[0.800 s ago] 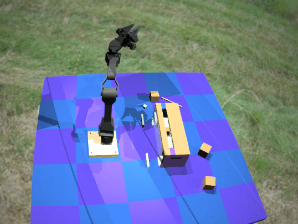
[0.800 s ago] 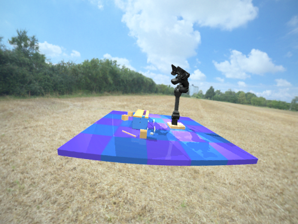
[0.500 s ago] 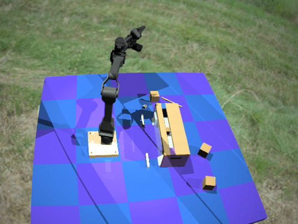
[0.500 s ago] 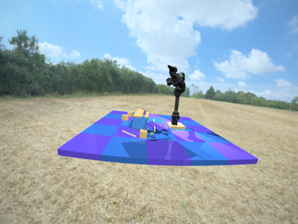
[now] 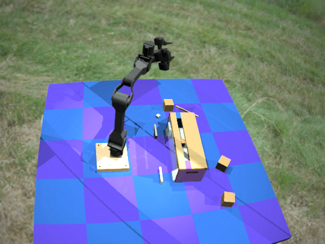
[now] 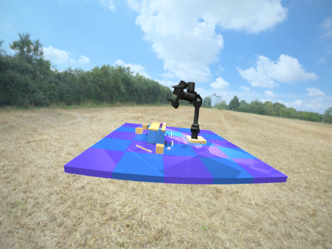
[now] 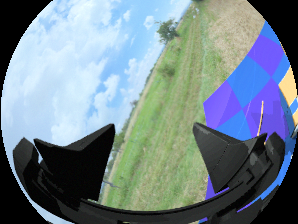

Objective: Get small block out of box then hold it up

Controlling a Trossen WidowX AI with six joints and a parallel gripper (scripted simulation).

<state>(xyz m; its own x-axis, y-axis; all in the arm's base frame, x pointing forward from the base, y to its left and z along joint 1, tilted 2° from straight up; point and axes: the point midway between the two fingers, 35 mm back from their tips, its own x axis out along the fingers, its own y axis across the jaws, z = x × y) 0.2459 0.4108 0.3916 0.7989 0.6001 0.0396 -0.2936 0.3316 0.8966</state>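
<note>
My gripper tip is now 39 cm to the left of the clear-fronted wooden box, 36 cm above it and 5 cm short of it. The rest, counted from my gripper tip: thin stick 42 cm below, 15 cm ahead, 6 cm to the right; then block 39 cm to the right, 33 cm below, 6 cm ahead.
</note>
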